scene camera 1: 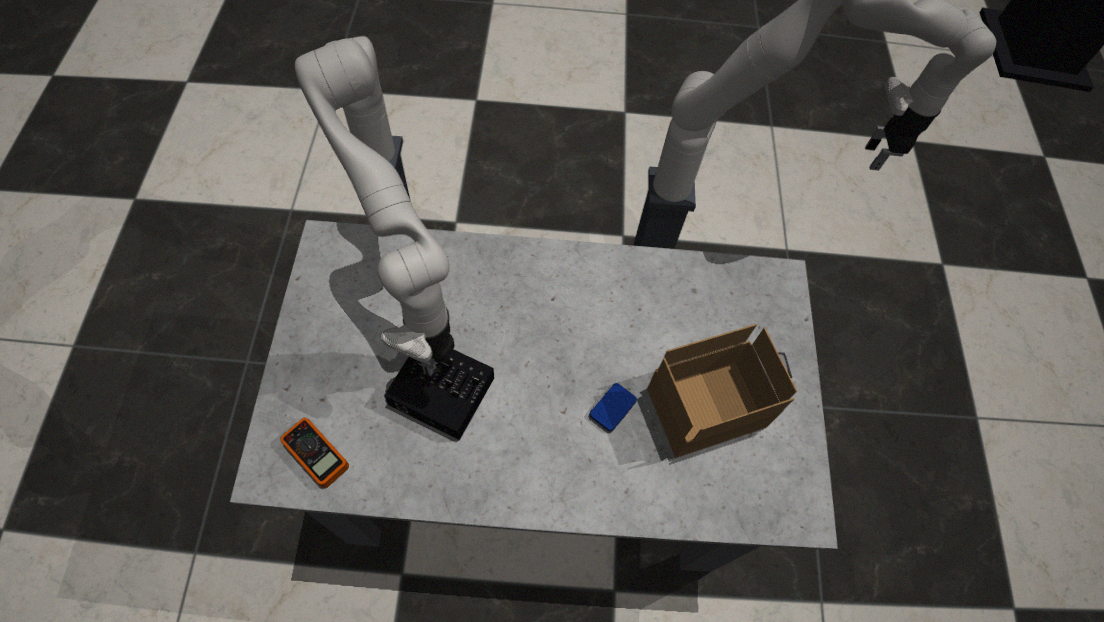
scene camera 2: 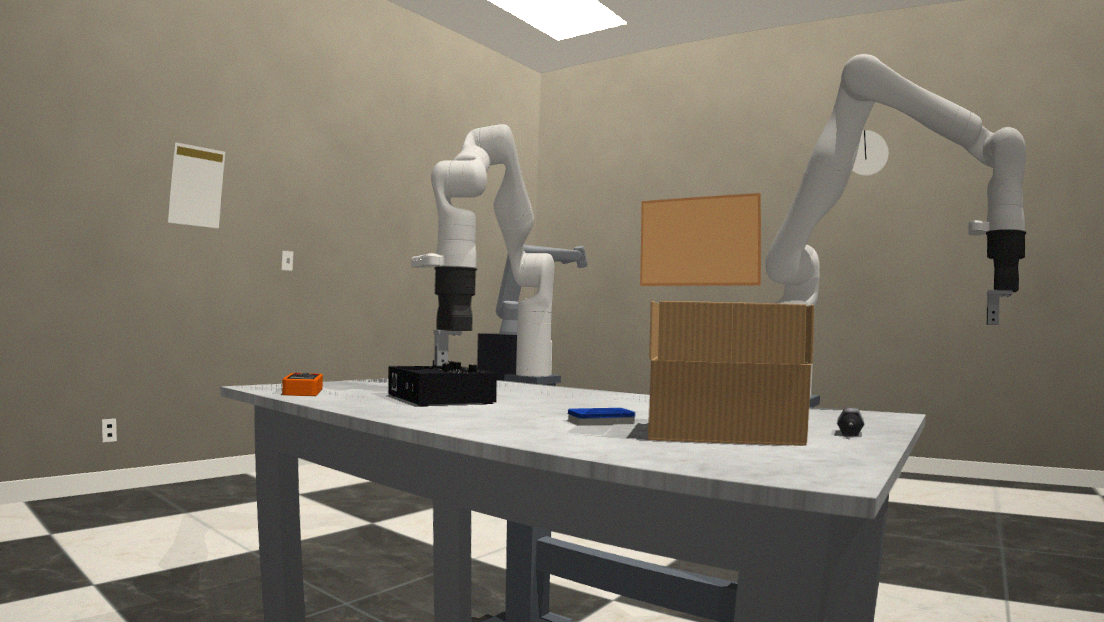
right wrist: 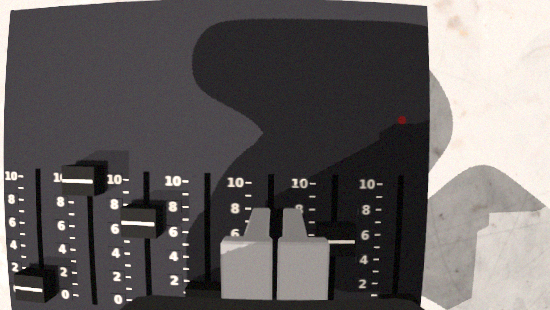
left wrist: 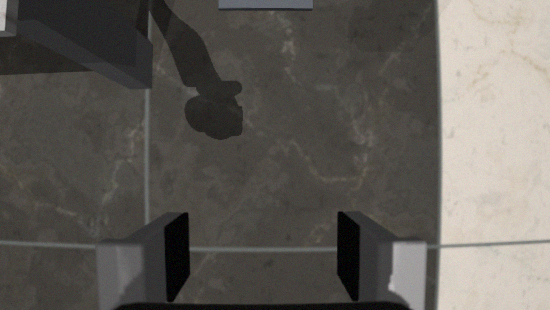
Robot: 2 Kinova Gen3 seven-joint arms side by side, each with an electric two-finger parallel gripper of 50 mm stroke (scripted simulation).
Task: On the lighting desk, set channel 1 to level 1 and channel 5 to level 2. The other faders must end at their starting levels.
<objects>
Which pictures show my left gripper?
Scene camera 1, scene camera 2 and the left wrist view only.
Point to a channel 6 fader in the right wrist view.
341,235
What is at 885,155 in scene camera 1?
My left gripper.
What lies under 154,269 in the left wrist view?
My left gripper.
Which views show my right gripper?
Scene camera 1, scene camera 2 and the right wrist view only.
</objects>
